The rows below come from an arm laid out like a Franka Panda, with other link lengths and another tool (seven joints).
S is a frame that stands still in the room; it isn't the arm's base.
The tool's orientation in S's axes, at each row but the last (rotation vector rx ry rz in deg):
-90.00 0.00 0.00
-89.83 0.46 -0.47
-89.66 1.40 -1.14
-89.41 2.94 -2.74
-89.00 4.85 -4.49
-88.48 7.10 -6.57
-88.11 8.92 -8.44
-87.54 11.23 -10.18
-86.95 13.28 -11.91
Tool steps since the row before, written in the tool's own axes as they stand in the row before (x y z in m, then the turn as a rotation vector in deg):
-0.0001 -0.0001 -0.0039 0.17 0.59 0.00
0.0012 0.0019 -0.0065 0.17 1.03 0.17
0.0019 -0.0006 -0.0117 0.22 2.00 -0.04
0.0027 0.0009 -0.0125 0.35 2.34 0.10
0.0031 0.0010 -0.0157 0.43 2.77 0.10
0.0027 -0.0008 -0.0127 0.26 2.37 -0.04
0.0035 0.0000 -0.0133 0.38 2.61 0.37
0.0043 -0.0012 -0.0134 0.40 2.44 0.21
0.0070 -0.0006 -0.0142 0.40 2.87 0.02
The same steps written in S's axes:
-0.0001 -0.0039 0.0001 0.17 0.00 -0.59
0.0011 -0.0065 -0.0019 0.17 0.17 -1.03
0.0016 -0.0118 0.0005 0.21 -0.03 -2.00
0.0019 -0.0126 -0.0010 0.35 0.10 -2.34
0.0014 -0.0159 -0.0013 0.43 0.10 -2.77
0.0007 -0.0130 0.0005 0.24 -0.02 -2.37
0.0009 -0.0137 -0.0004 0.44 0.36 -2.60
0.0010 -0.0141 0.0007 0.42 0.20 -2.44
0.0028 -0.0156 -0.0001 0.36 0.03 -2.87

